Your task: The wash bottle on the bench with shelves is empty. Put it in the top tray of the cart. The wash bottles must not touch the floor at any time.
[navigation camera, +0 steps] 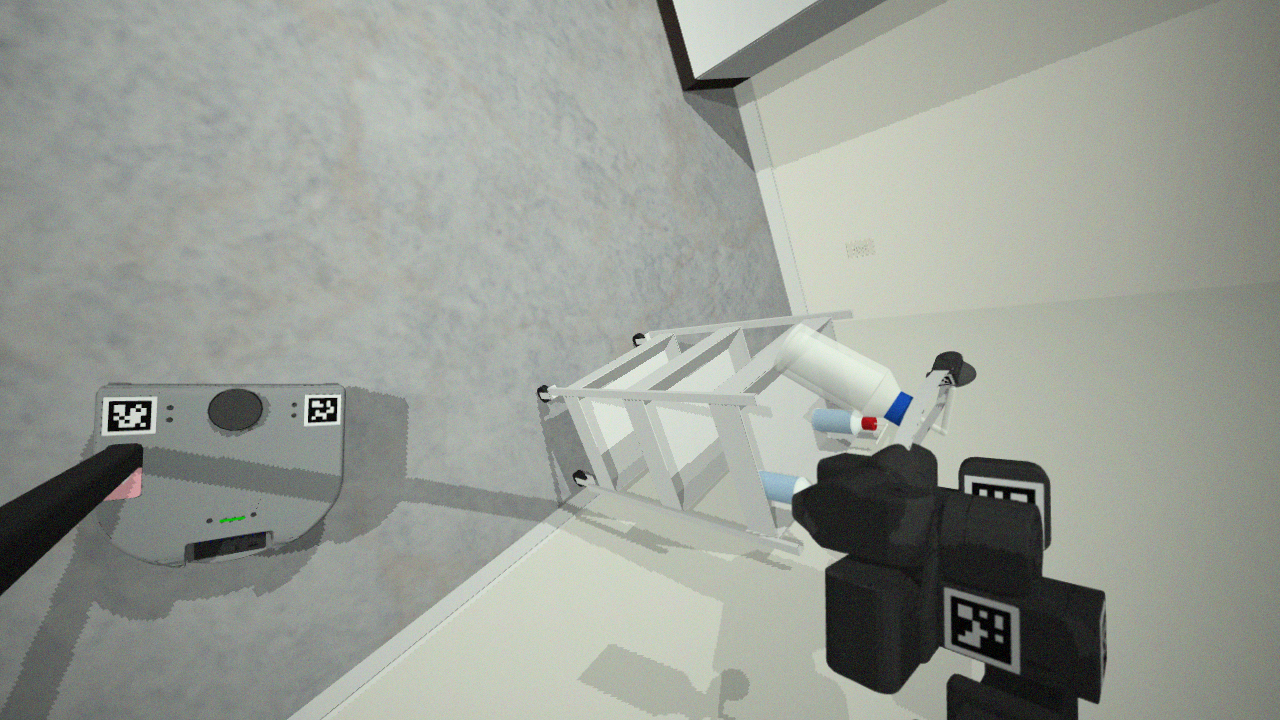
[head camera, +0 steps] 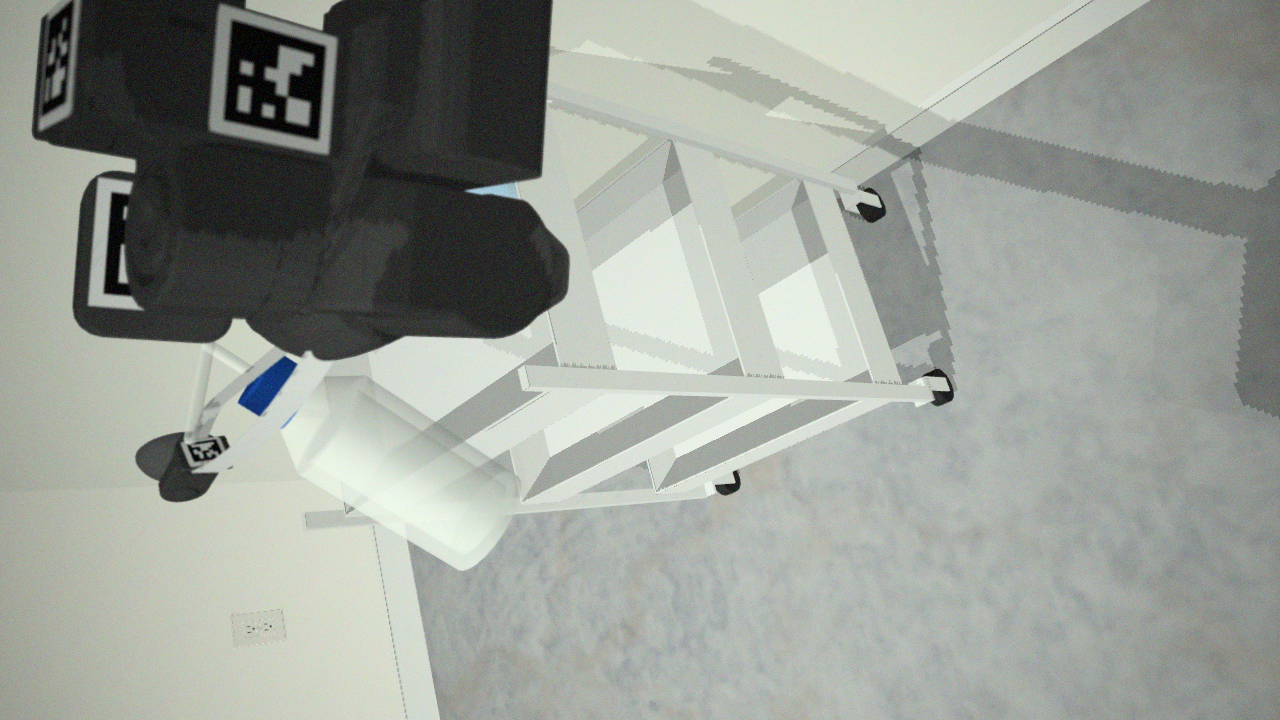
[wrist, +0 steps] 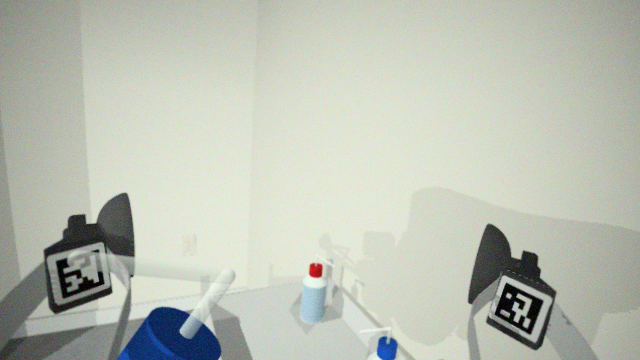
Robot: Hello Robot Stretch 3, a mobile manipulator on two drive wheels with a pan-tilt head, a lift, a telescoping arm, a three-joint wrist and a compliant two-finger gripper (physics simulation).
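Pixels of known places: gripper, fingertip midpoint: [navigation camera: 957, 458] [wrist: 307, 237]; robot's base, link origin: [navigation camera: 236, 407].
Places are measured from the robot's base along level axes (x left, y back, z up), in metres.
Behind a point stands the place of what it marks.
Note:
The empty white wash bottle [head camera: 407, 474] {y -0.069, x -0.455, z 1.030 m} [navigation camera: 836, 368] {y -0.074, x -0.456, z 1.032 m}, with a blue cap [head camera: 266, 385] {y -0.029, x -0.490, z 1.090 m} [navigation camera: 898, 408] {y -0.034, x -0.487, z 1.079 m} [wrist: 172, 335] {y -0.028, x -0.500, z 1.092 m} and a bent white nozzle, is tilted and hangs at one finger of my gripper [wrist: 302, 250]. In the wrist view the fingers are spread wide; the nozzle crosses the left fingertip and the cap is at the lower left. The bottle is not clamped between the fingertips. In the head view its body overlaps the side of the white cart [head camera: 716, 385] {y -0.027, x -0.684, z 0.533 m} [navigation camera: 662, 394] {y -0.031, x -0.682, z 0.551 m}; its exact height above the top tray [wrist: 270, 312] {y -0.069, x -1.138, z 0.663 m} is unclear. The other finger is hidden in the head view.
A red-capped bottle [navigation camera: 832, 420] {y 0.036, x -1.103, z 0.719 m} [wrist: 313, 302] {y 0.039, x -1.103, z 0.724 m} and another light-blue bottle [navigation camera: 780, 488] {y 0.158, x -0.841, z 0.733 m} [wrist: 387, 347] {y 0.161, x -0.858, z 0.807 m} stand in the top tray. Walls meet behind the cart. A wall outlet [head camera: 257, 627] {y -0.650, x -2.063, z 0.403 m} [navigation camera: 860, 248] {y -0.651, x -2.062, z 0.401 m} shows beside it. My base [navigation camera: 219, 465] {y 0.093, x 0.019, z 0.160 m} stands apart from the cart.

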